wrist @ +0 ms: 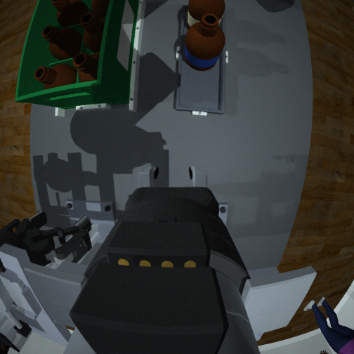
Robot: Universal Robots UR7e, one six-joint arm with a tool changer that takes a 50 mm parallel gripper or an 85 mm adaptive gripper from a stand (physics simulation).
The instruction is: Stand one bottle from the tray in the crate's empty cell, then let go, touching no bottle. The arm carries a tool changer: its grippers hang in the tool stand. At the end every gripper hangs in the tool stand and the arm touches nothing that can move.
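My gripper (173,173) is the parallel one; its two pale fingers with dark pads stand wide apart, open, with nothing between them. It is in front of the tray, apart from the bottles. On the grey tray (199,95) at the top stand a brown bottle with a blue label (204,47) and, behind it, a brown bottle with a pale label (206,7). The green crate (117,55) at the upper left holds several brown bottles; I cannot make out its empty cell. The tool stand (280,300) shows beside and below the arm.
The dark adaptive gripper (47,240) hangs at the stand's left side. White brackets edge the crate and tray. Shadows of arm and stand fall on the grey table (260,150). Wooden floor (332,150) lies beyond it. A person's legs (327,322) show at the lower right.
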